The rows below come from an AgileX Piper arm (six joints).
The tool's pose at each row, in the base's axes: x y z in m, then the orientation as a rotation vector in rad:
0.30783, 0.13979, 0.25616, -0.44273, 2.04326, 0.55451
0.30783, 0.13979, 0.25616, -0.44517, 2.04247, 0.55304
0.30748, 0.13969, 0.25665, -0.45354, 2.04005, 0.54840
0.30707, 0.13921, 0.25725, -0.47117, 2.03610, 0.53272
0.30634, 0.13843, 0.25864, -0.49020, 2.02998, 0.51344
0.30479, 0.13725, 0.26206, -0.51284, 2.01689, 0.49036
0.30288, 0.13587, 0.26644, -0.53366, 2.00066, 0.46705
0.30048, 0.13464, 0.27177, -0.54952, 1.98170, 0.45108
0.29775, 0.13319, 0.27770, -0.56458, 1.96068, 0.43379
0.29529, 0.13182, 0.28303, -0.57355, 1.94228, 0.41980
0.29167, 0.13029, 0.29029, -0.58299, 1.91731, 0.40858
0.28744, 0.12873, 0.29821, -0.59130, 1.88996, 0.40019
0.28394, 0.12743, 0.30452, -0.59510, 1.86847, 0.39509
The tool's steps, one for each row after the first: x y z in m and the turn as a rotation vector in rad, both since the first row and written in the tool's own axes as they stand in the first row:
0.00000, 0.00000, 0.00000, 0.00000, 0.00000, -0.00244
-0.00024, 0.00020, -0.00052, -0.00029, 0.00030, -0.01055
-0.00052, 0.00013, -0.00135, 0.00338, 0.00210, -0.02979
-0.00129, 0.00015, -0.00292, 0.00887, 0.00252, -0.05211
-0.00338, 0.00067, -0.00621, 0.01508, -0.00210, -0.08052
-0.00611, 0.00141, -0.01031, 0.02197, -0.00992, -0.10891
-0.00943, 0.00273, -0.01509, 0.02549, -0.02183, -0.13192
-0.01309, 0.00416, -0.02050, 0.03011, -0.03569, -0.15574
-0.01637, 0.00539, -0.02541, 0.03511, -0.04918, -0.17346
-0.02074, 0.00748, -0.03210, 0.03745, -0.06857, -0.19252
-0.02537, 0.01000, -0.03953, 0.03800, -0.09058, -0.21049
-0.02899, 0.01203, -0.04558, 0.03849, -0.10885, -0.22225

